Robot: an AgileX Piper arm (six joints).
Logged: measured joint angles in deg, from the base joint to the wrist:
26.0, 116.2, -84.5, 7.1, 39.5, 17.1
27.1, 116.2, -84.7, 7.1, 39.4, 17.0
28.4, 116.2, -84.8, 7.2, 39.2, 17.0
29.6, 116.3, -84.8, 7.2, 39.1, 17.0
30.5, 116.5, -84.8, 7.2, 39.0, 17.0
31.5, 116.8, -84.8, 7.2, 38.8, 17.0
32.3, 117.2, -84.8, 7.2, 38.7, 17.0
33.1, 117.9, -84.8, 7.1, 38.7, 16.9
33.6, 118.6, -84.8, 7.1, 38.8, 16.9
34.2, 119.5, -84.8, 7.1, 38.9, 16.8
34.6, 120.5, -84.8, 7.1, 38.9, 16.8
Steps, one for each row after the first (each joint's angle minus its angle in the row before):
1.1, 0.0, -0.2, 0.0, -0.1, -0.1
1.3, 0.0, -0.1, 0.1, -0.2, 0.0
1.2, 0.1, 0.0, 0.0, -0.1, 0.0
0.9, 0.2, 0.0, 0.0, -0.1, 0.0
1.0, 0.3, 0.0, 0.0, -0.2, 0.0
0.8, 0.4, 0.0, 0.0, -0.1, 0.0
0.8, 0.7, 0.0, -0.1, 0.0, -0.1
0.5, 0.7, 0.0, 0.0, 0.1, 0.0
0.6, 0.9, 0.0, 0.0, 0.1, -0.1
0.4, 1.0, 0.0, 0.0, 0.0, 0.0

